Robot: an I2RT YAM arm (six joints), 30 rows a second.
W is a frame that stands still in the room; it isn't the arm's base.
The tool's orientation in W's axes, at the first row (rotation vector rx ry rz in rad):
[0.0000, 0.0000, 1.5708]
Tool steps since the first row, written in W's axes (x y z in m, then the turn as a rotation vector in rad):
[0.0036, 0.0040, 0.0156, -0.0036, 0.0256, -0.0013]
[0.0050, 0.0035, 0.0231, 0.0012, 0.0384, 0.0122]
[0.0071, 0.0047, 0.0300, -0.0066, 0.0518, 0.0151]
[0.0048, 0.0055, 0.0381, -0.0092, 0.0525, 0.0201]
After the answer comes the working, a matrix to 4 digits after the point.
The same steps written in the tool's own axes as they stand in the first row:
[0.0040, -0.0036, 0.0156, 0.0256, 0.0036, -0.0013]
[0.0035, -0.0050, 0.0231, 0.0384, -0.0012, 0.0122]
[0.0047, -0.0071, 0.0300, 0.0518, 0.0066, 0.0151]
[0.0055, -0.0048, 0.0381, 0.0525, 0.0092, 0.0201]

The tool's axes in the first row as the columns of a matrix, in W's axes (rounded; the answer above uses it unrounded):
[0.0000, -1.0000, 0.0000]
[1.0000, 0.0000, 0.0000]
[0.0000, 0.0000, 1.0000]

